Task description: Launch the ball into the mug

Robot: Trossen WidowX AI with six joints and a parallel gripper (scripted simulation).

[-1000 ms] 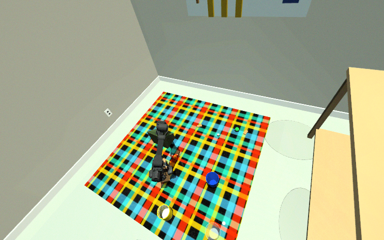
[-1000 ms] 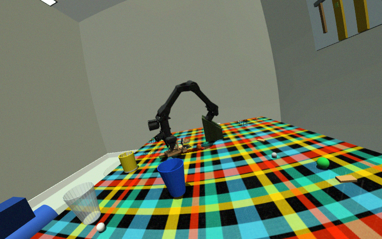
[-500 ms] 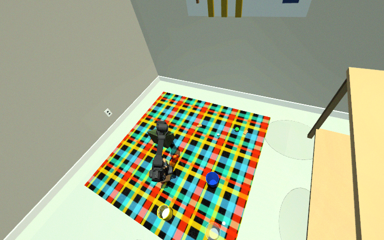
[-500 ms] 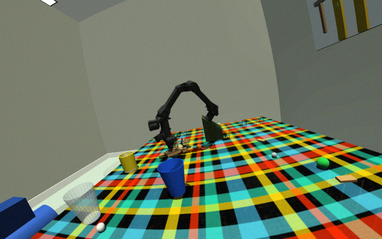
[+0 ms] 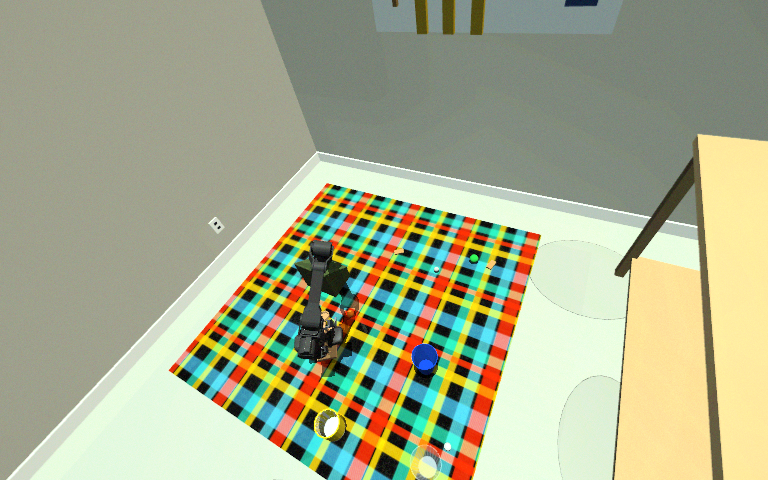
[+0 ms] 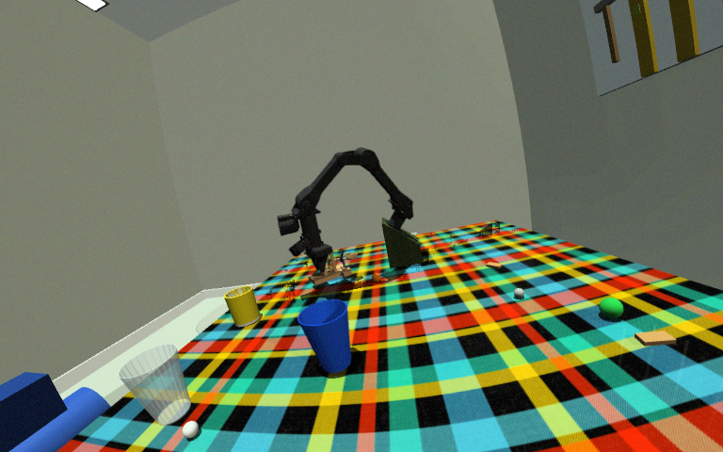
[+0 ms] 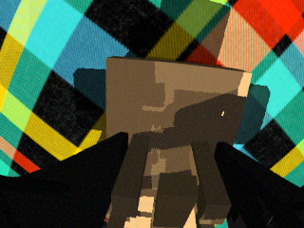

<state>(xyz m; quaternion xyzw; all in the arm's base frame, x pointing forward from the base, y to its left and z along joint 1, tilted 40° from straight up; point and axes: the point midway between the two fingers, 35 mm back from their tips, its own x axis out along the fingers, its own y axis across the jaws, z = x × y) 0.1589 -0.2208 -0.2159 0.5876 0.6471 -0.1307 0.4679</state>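
The orange ball is 1 cm ahead of my gripper tip, 19 cm to the left of it and 6 cm below it. The rest, counted from my gripper tip: yellow mug: 13 cm ahead, 25 cm to the right, 5 cm below; then blue cup: 40 cm ahead, 6 cm to the left, 4 cm below; then wooden catapult: 2 cm behind, 7 cm to the left, 2 cm above.
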